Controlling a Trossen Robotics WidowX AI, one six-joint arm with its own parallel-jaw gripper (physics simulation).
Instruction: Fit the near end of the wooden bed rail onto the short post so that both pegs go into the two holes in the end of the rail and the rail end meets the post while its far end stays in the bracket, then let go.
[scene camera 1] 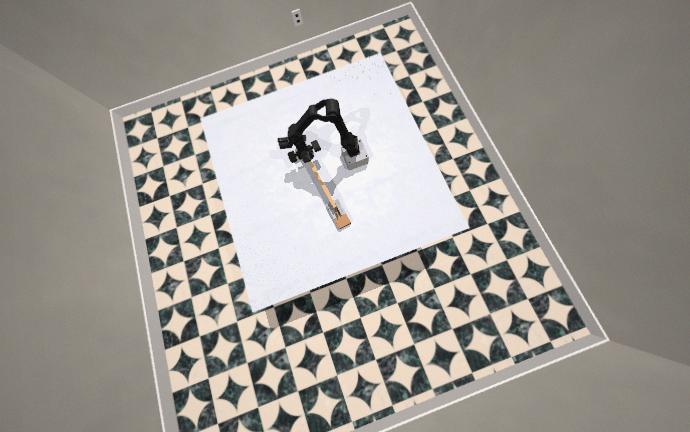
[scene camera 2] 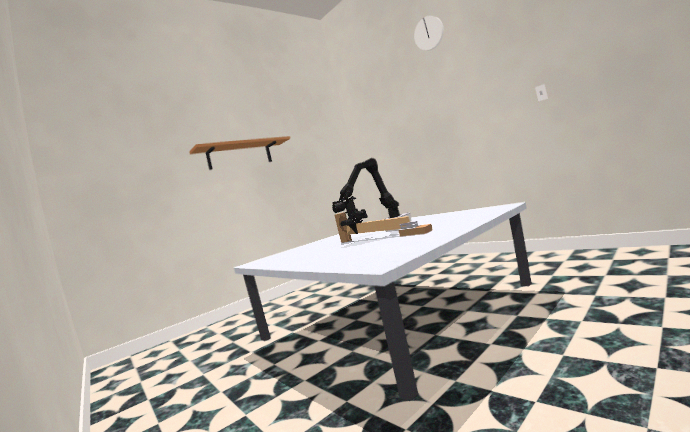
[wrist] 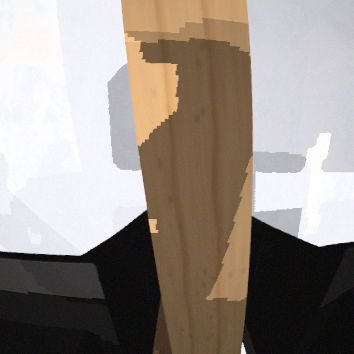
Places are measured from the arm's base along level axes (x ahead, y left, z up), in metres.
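Pixels of known places: gripper, between the fingertips: [scene camera 2: 358, 233]; arm's base, origin of its link: [scene camera 1: 353, 151] [scene camera 2: 395, 216].
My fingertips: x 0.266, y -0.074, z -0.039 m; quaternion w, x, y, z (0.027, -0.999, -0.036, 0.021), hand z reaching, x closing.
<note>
Ahead of a thing's pixels: the offset from my fingertips to its middle. "spot": to the spot under its first point. Level surfaces: height alone.
The wooden bed rail @[0.021 m back, 0.141 m left, 0.028 m up] [scene camera 1: 322, 185] [scene camera 2: 382, 224] [wrist: 200, 130] runs from my gripper to the grey bracket @[0.054 m back, 0.355 m left, 0.004 m down] [scene camera 2: 408, 224], where its far end lies. The bracket is joined to a wooden block @[0.058 m back, 0.386 m left, 0.023 m down] [scene camera 1: 342, 221] [scene camera 2: 417, 230] on the table. My gripper [scene camera 1: 307, 159] [scene camera 2: 354, 228] [wrist: 187, 206] is shut on the rail near its near end, with a dark finger on each side. The short post @[spot: 0.037 m ahead, 0.110 m right, 0.054 m up] [scene camera 2: 340, 227] stands upright just beyond the gripper in scene camera 2. The rail's near end is very close to the post; whether they touch cannot be told. Pegs and holes are hidden.
The white table @[0.041 m down] [scene camera 1: 285, 254] [scene camera 2: 315, 262] carries the parts and the arm. The arm's grey base [scene camera 1: 355, 158] stands to the right of the rail in scene camera 1. A wooden wall shelf [scene camera 2: 239, 145] hangs on the wall behind.
</note>
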